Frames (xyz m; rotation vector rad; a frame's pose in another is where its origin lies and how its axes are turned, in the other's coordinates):
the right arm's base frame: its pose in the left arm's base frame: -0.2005 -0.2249 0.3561 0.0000 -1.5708 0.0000
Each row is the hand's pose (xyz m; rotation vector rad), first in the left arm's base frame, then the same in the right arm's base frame.
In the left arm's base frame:
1: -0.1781 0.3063 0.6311 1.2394 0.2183 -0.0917
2: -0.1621 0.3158 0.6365 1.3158 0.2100 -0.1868
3: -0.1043 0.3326 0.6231 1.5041 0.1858 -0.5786
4: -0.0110 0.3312 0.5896 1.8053 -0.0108 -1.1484
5: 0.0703 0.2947 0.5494 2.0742 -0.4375 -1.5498
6: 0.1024 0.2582 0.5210 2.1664 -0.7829 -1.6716
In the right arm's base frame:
1: 0.2750 0.5312 -0.0224 0.9180 1.5562 -1.0647
2: 0.2804 0.5407 -0.0384 0.9003 1.5142 -1.1983
3: 0.2670 0.5575 -0.0962 0.7304 1.3626 -1.6436
4: 0.2335 0.5561 -0.1895 0.4950 0.8746 -2.2255
5: 0.1933 0.5196 -0.2708 0.3635 0.1767 -2.5120
6: 0.1649 0.4831 -0.3029 0.3233 -0.2348 -2.5080

